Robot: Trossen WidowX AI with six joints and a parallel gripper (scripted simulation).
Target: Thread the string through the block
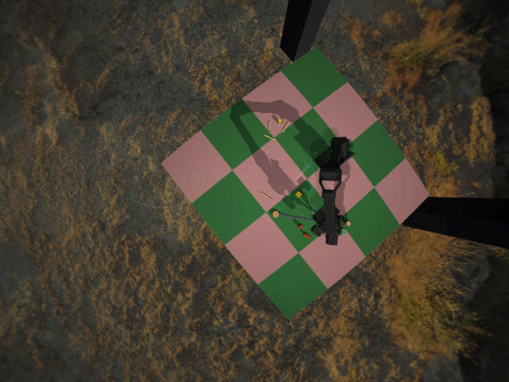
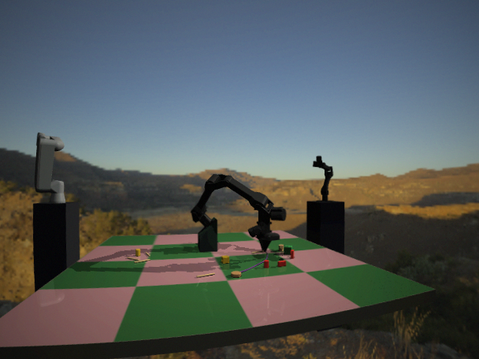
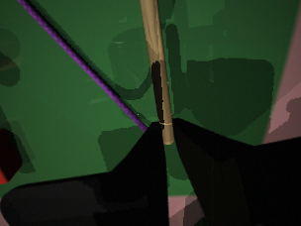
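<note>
The yellow wooden block is 1 cm ahead of my gripper tip, 19 cm to the right of it and 2 cm below it. From my gripper tip the other things lie so: stick: 1 cm to the right; red cylinder: 12 cm ahead, 3 cm to the right, 2 cm below; red block: 12 cm ahead, 4 cm to the left, 3 cm below.
</note>
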